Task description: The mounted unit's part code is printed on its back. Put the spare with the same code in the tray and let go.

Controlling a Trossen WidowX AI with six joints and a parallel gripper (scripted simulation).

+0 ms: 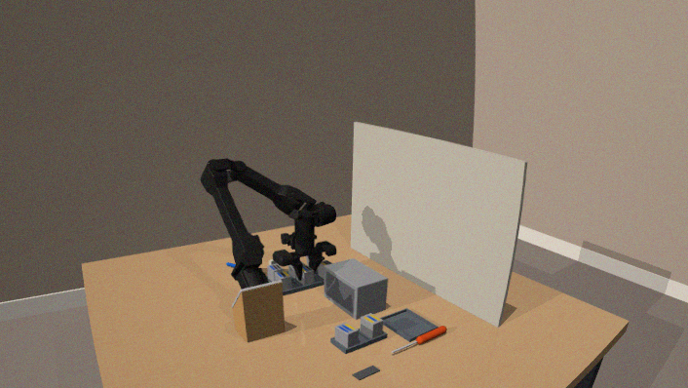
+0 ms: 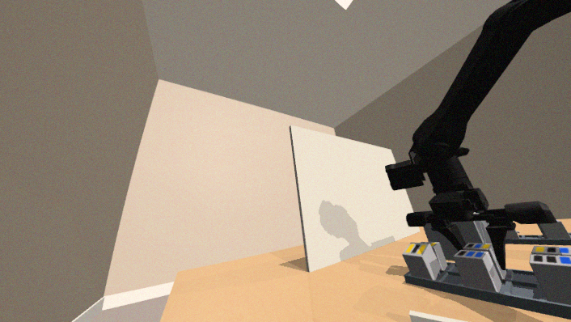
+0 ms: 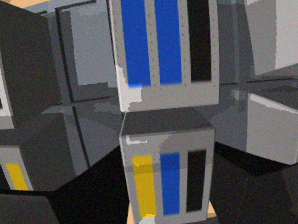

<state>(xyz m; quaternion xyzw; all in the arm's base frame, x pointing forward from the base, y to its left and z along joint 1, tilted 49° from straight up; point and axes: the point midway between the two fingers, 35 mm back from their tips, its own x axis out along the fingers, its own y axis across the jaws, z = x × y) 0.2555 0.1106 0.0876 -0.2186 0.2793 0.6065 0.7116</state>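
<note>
My gripper tip is 60 mm short of the dark tray, 370 mm to the left of it and 20 mm above it. Round my gripper tip: white panel 270 mm ahead, 210 mm to the right, 210 mm above; grey spare 20 mm above; grey mounted unit 40 mm ahead, 170 mm to the right, 30 mm above.
</note>
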